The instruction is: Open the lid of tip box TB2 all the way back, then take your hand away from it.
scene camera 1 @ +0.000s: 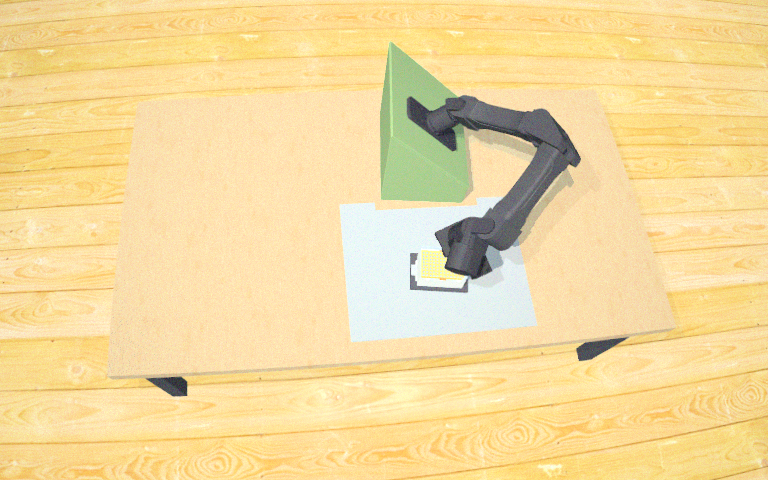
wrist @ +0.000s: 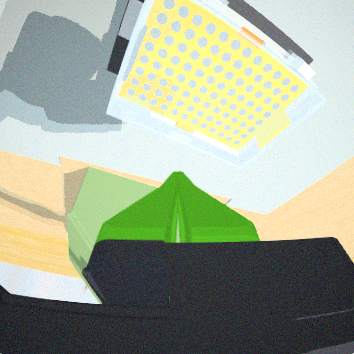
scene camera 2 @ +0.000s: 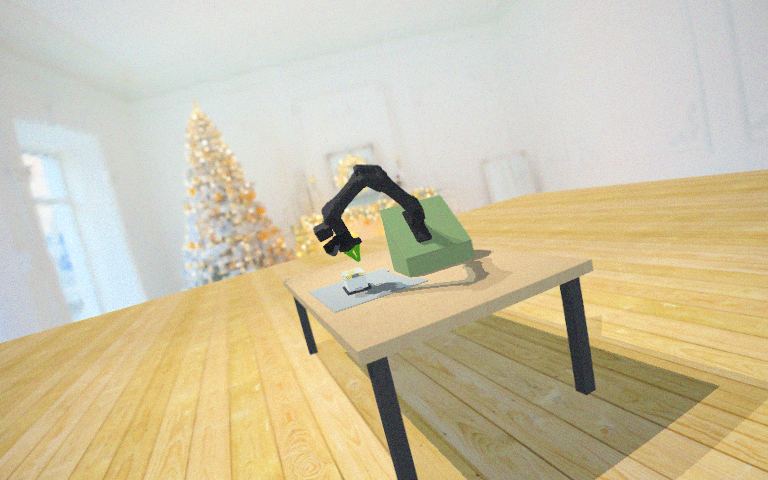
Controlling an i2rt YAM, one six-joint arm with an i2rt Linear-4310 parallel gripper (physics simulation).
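Where they show: gripper, fingertip midpoint: (scene camera 1: 447,242) (wrist: 177,179) (scene camera 2: 359,261); arm's base, link origin: (scene camera 1: 430,125) (scene camera 2: 416,225).
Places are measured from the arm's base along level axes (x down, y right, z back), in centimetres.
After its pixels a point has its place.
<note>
The tip box (scene camera 1: 434,264) @(z -35.5, x 11.7, y -1.8 cm) (scene camera 2: 355,281) @(z -35.4, x 15.0, y -10.2 cm) (wrist: 210,75) @(z -36.1, x 11.7, y -5.4 cm) has pale walls and a yellow perforated rack and sits on a dark base (scene camera 1: 438,289) @(z -39.6, x 18.7, y -3.9 cm) (wrist: 118,56) @(z -31.3, x 18.6, y -11.4 cm). Its TB2 marking cannot be read. Clear material seems to surround the yellow rack. No lid panel standing up or folded back can be made out, and the lid's exact angle cannot be told. My gripper (scene camera 2: 357,260) @(z -30.7, x 8.1, y -4.6 cm) (wrist: 177,179) @(z -30.7, x 8.1, y -4.6 cm) is shut and empty, its green fingertips together. It hangs above the box, apart from it. In scene camera 1 the arm hides the fingertips and the box's right part.
A pale blue mat (scene camera 1: 385,316) @(z -47.4, x 19.4, y 10.1 cm) (scene camera 2: 334,304) @(z -47.1, x 19.6, y -19.4 cm) (wrist: 325,150) @(z -32.9, x 19.4, y 16.4 cm) lies under the dark base. A large green wedge (scene camera 1: 421,164) @(z -12.3, x 0.9, y 2.7 cm) (scene camera 2: 438,256) @(z 2.8, x 14.3, y -11.7 cm) (wrist: 102,195) @(z -12.1, x 15.3, y -8.4 cm) carries the arm's mount and stands behind the mat. The wooden table (scene camera 1: 226,237) @(z -26.7, x 19.8, y 54.0 cm) (scene camera 2: 407,322) @(z -31.4, x 19.7, y -64.7 cm) extends far to the left in scene camera 1.
</note>
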